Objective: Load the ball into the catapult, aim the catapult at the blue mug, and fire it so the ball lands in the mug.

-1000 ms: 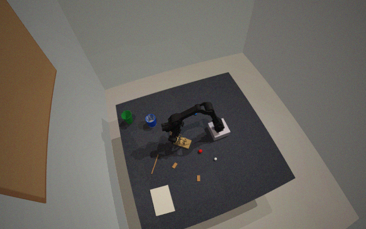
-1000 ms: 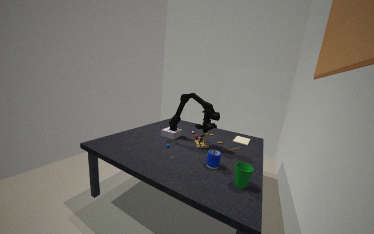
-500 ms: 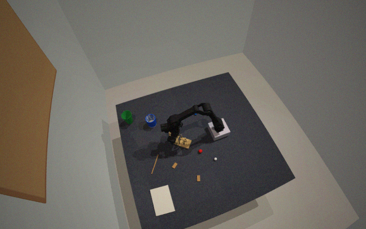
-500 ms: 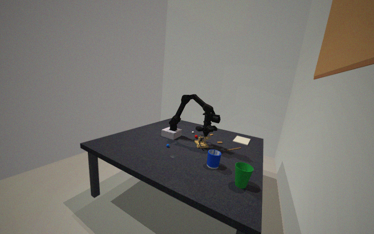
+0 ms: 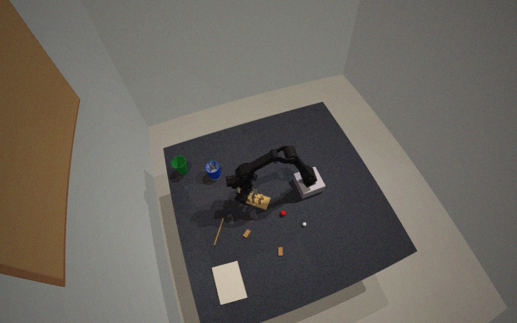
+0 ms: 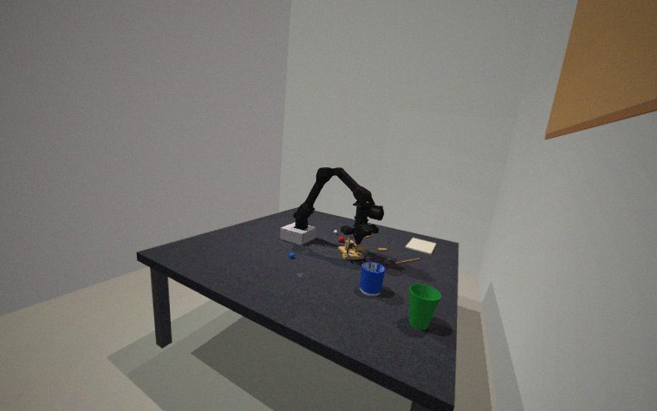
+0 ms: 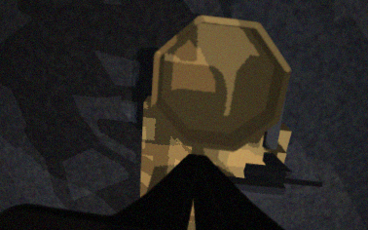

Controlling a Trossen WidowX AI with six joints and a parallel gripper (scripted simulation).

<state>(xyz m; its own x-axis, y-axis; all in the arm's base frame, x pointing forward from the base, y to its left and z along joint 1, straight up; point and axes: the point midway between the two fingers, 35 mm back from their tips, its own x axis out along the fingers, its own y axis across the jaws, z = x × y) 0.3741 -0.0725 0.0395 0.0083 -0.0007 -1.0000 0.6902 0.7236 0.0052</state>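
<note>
My gripper tip is 2 cm past the wooden catapult and 2 cm above it. From my gripper tip the other things lie so: thin wooden stick: 24 cm ahead, 13 cm to the left, 7 cm below; blue mug: 14 cm ahead, 25 cm to the right, 4 cm below; red ball: 15 cm behind, 18 cm to the left, 6 cm below.
</note>
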